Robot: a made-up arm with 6 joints. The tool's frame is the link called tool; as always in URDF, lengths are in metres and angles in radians.
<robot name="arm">
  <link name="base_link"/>
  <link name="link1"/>
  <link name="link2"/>
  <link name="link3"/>
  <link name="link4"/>
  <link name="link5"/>
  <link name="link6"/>
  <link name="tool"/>
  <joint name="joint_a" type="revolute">
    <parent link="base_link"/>
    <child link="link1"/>
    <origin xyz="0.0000 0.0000 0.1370"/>
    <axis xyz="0 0 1"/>
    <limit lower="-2.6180" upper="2.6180" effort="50" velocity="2.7"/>
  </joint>
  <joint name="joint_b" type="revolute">
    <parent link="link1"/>
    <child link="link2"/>
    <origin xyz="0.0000 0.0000 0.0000" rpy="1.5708 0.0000 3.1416"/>
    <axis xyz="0 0 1"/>
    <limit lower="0.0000" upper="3.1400" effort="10" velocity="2.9"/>
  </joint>
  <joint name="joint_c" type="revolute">
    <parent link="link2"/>
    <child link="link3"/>
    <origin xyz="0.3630 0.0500 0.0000"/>
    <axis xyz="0 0 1"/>
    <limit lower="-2.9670" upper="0.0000" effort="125" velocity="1.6"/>
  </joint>
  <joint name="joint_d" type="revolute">
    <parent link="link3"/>
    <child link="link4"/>
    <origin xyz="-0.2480 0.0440 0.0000" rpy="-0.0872 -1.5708 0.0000"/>
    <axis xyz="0 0 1"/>
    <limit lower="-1.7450" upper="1.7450" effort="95" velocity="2.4"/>
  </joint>
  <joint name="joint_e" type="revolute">
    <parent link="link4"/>
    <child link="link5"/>
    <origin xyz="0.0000 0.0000 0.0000" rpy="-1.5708 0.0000 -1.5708"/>
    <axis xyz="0 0 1"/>
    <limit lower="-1.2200" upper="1.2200" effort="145" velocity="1"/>
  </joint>
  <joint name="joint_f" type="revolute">
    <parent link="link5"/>
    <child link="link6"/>
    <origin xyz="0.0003 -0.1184 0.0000" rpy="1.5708 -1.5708 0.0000"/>
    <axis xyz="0 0 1"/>
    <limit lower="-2.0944" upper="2.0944" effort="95" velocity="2"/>
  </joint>
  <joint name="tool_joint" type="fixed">
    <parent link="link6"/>
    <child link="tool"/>
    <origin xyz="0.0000 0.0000 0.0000" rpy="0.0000 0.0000 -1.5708"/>
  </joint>
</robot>
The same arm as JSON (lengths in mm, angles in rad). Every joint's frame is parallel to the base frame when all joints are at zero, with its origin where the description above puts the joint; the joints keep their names.
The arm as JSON. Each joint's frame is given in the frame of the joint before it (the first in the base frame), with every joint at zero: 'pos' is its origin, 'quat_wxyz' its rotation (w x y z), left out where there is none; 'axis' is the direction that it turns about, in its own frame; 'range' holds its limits. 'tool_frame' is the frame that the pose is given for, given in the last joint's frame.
{"length_unit": "mm", "angle_unit": "rad", "joints": [
  {"joint": "joint_a", "pos": [0.0, 0.0, 137.0], "axis": [0.0, 0.0, 1.0], "range": [-2.618, 2.618]},
  {"joint": "joint_b", "pos": [0.0, 0.0, 0.0], "axis": [0.0, 1.0, 0.0], "range": [0.0, 3.14]},
  {"joint": "joint_c", "pos": [-363.0, 0.0, 50.0], "axis": [0.0, 1.0, 0.0], "range": [-2.967, 0.0]},
  {"joint": "joint_d", "pos": [248.0, 0.0, 44.0], "axis": [0.9962, 0.0, 0.0871], "range": [-1.745, 1.745]},
  {"joint": "joint_e", "pos": [0.0, 0.0, 0.0], "axis": [0.0, 1.0, 0.0], "range": [-1.22, 1.22]},
  {"joint": "joint_f", "pos": [118.0, 0.0, 10.0], "axis": [0.9962, 0.0, 0.0871], "range": [-2.0944, 2.0944]}
], "tool_frame": {"pos": [0.0, 0.0, 0.0], "quat_wxyz": [0.737254, -0.000005, 0.675616, 0.0]}}

